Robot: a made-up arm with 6 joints.
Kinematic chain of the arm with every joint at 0, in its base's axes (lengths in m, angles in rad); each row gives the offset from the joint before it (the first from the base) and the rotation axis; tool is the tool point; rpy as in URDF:
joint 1: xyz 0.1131 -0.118 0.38 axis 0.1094 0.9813 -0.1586
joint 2: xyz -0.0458 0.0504 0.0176 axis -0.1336 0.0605 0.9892
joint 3: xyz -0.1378 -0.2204 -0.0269 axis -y
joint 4: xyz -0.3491 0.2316 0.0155 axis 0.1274 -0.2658 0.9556
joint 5: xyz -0.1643 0.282 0.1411 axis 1 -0.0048 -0.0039
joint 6: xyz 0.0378 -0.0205 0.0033 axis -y
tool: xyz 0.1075 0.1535 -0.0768 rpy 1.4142 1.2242 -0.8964
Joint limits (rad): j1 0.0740..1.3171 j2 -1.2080..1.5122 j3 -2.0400..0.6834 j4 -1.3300..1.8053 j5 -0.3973..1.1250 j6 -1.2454..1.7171
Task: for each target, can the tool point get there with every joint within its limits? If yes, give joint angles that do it. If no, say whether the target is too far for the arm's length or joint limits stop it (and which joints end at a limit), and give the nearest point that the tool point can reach.
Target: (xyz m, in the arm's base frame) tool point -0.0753 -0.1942 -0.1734
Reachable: no: joint limits stop it (at a limit: joint 1, joint 2, joint 3, joint 6) | nearest point 0.1789 -0.0993 0.1034 | short by 0.388 m
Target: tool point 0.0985 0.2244 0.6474
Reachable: yes | joints 0.6105 -0.3281 0.2873 -0.8635 0.9366 0.7121
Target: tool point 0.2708 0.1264 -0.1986
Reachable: no: joint limits stop it (at a limit: joint 1, joint 3, joint 5, joint 6) | nearest point 0.3254 0.0481 0.0422 | short by 0.259 m
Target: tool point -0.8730 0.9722 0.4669
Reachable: no: too far | nearest point -0.6055 0.6776 0.4432 | short by 0.399 m
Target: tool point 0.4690 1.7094 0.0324
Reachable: no: too far | nearest point 0.2311 0.8703 0.3696 | short by 0.935 m
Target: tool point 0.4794 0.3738 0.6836
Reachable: yes | joints 0.9567 -0.7198 -0.9468 0.0896 -0.1992 -0.1995
